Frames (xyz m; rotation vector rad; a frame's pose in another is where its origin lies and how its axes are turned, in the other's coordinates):
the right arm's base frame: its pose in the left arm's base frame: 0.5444 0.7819 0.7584 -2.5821 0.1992 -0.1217
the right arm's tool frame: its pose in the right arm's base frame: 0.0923 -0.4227 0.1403 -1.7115 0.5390 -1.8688
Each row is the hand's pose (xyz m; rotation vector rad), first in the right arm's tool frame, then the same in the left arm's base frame.
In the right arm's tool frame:
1: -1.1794 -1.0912 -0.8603 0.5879 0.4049 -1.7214
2: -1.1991 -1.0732 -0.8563 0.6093 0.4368 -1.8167
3: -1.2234 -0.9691 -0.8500 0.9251 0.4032 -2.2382
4: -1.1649 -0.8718 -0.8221 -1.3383 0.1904 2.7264
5: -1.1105 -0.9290 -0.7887 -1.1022 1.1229 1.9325
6: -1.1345 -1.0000 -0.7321 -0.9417 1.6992 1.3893
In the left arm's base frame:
1: -0.4397 -0.1062 0.2958 -0.1181 2.2339 -0.7261
2: -0.4359 -0.1197 0.3189 -0.2126 2.2516 -0.8064
3: -0.4190 -0.1113 0.4243 -0.4654 2.2201 -1.3964
4: -0.3712 -0.0309 0.4945 -0.7344 1.5104 -2.3980
5: -0.3389 -0.0032 0.4201 -0.5104 0.1945 -2.8716
6: -0.2958 -0.0570 0.3563 -0.1055 -0.5910 -2.7336

